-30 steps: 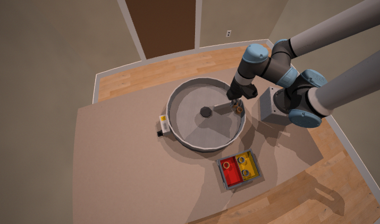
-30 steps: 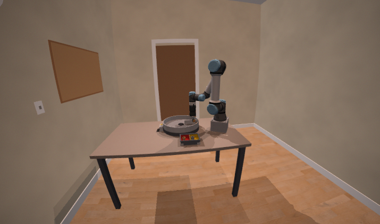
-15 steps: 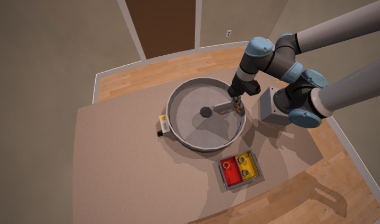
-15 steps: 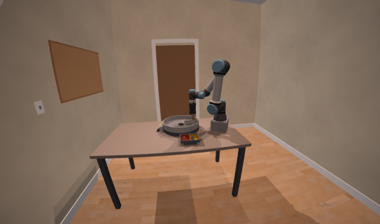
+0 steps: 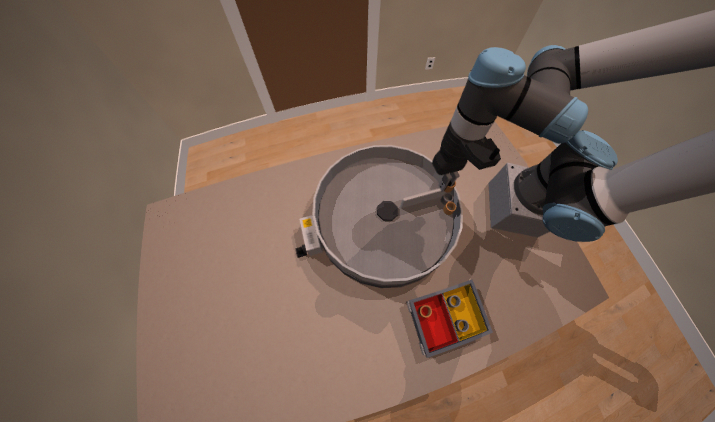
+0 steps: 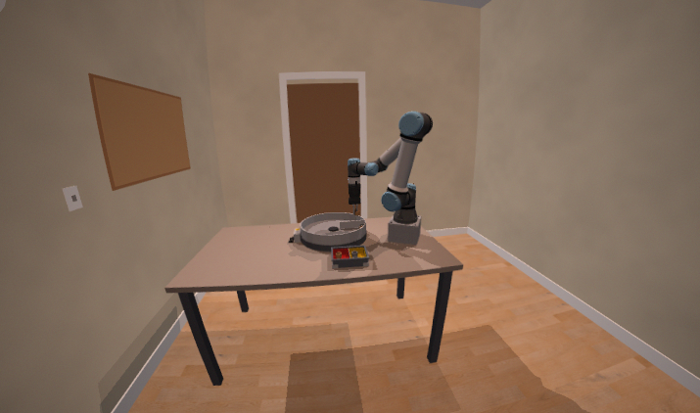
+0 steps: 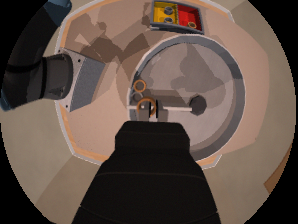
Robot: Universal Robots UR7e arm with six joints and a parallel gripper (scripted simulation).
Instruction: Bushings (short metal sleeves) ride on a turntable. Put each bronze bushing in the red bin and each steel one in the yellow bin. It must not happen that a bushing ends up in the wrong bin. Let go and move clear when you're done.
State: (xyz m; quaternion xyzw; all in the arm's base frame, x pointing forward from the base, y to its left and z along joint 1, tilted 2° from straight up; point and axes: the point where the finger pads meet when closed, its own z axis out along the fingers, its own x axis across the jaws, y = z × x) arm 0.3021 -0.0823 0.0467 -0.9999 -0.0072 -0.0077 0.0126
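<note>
The red bin is 8 cm ahead of my hand, 31 cm to the left of it and 15 cm below it. Round my hand: turntable: 14 cm ahead, 2 cm to the right, 12 cm below.
</note>
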